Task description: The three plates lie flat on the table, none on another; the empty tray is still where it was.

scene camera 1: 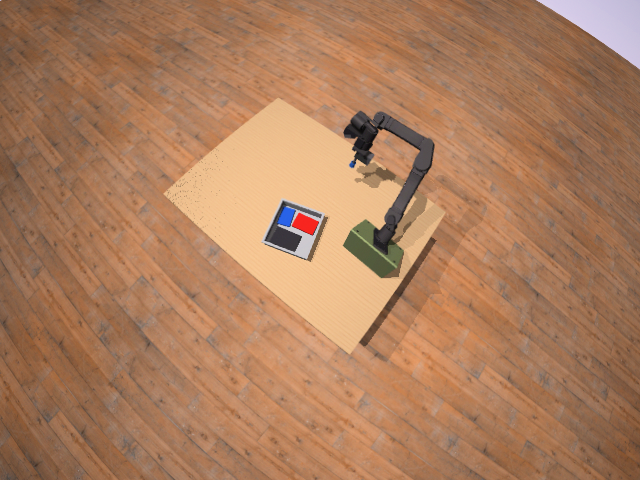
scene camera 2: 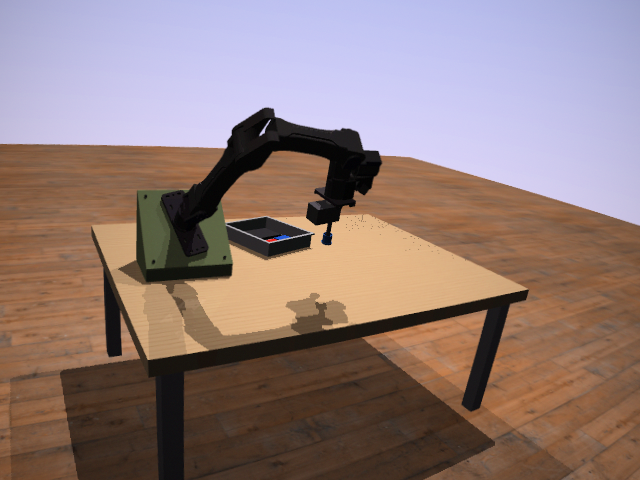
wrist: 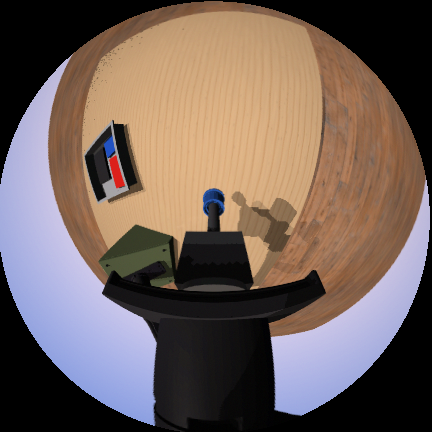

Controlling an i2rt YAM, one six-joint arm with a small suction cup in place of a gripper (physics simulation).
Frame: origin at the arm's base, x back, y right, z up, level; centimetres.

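Seen in the pictures: hand, its tool point: [scene camera 1: 351,165] [scene camera 2: 326,242] [wrist: 213,197]; arm's base, origin of its link: [scene camera 1: 379,241] [scene camera 2: 184,223] [wrist: 139,276].
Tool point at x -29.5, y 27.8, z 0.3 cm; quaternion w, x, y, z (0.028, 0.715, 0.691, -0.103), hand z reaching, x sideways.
Observation:
Offsets run from my tool point to a thing's top centre. Level surfaces: height alone.
A blue plate @[dz -12.3, dx -15.0, dy -35.9 cm] [scene camera 1: 286,217] [scene camera 2: 282,237] [wrist: 109,146], a red plate @[dz -12.2, dx -5.0, dy -34.1 cm] [scene camera 1: 305,223] [scene camera 2: 271,240] [wrist: 116,172] and a black plate @[dz -12.3, dx -8.8, dy -45.9 cm] [scene camera 1: 284,238] [wrist: 101,165] lie flat inside the tray @[dz -8.6, dx -7.8, dy -40.0 cm] [scene camera 1: 307,248] [scene camera 2: 289,246] [wrist: 112,189], side by side, none on another. The tray has a light grey floor and dark walls and stands on the table. In scene camera 2 its near wall hides most of the plates. My suction cup [scene camera 1: 352,164] [scene camera 2: 326,239] [wrist: 213,200] is blue, points down and carries nothing. It hangs above the table, well to the side of the tray.
The wooden table @[dz -13.6 cm] [scene camera 1: 248,155] [scene camera 2: 413,279] [wrist: 200,100] bears a green wedge-shaped base [scene camera 1: 369,250] [scene camera 2: 155,227] [wrist: 135,250] with the arm mounted on it. The base stands beside the tray, a short gap apart. The arm's shadow falls on the table near one edge.

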